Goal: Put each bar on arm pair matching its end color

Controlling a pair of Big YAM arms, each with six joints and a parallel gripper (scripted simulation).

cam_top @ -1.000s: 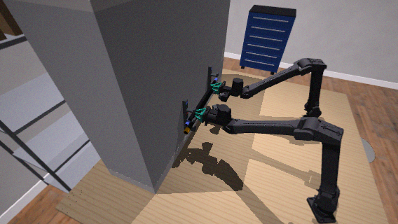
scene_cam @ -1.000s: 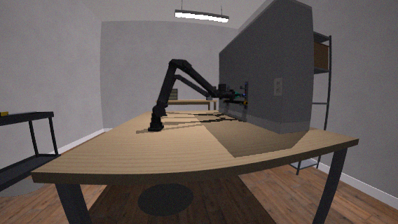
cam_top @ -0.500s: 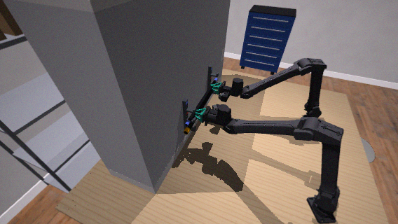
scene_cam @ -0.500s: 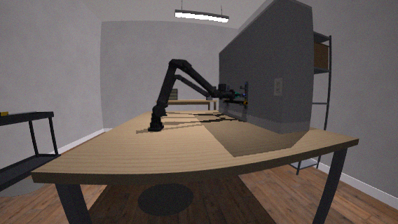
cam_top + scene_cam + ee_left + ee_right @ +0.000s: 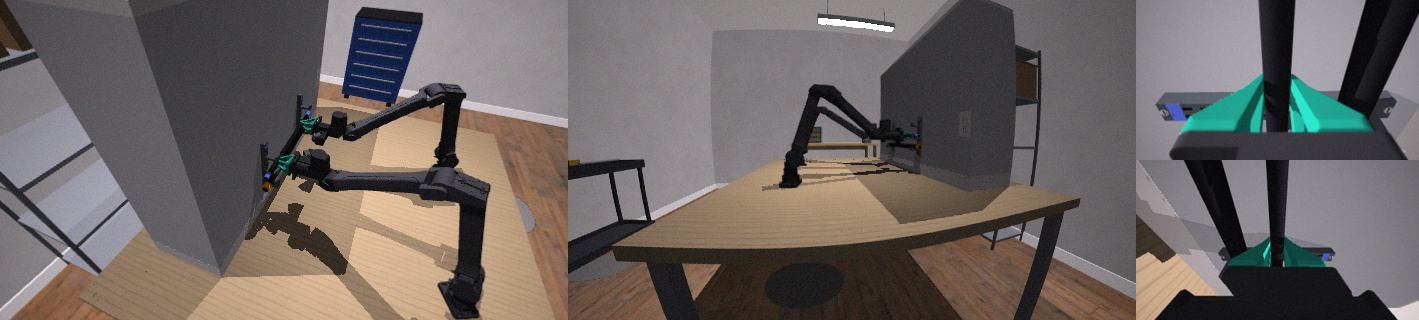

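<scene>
Now: left hand 150 mm to the left of the blue-ended bar and 10 mm past it. The rest, counted from my left hand: orange-ended bar 150 mm to the right, 70 mm below; then grey wall block 200 mm above, 180 mm to the right, 180 mm ahead.
</scene>
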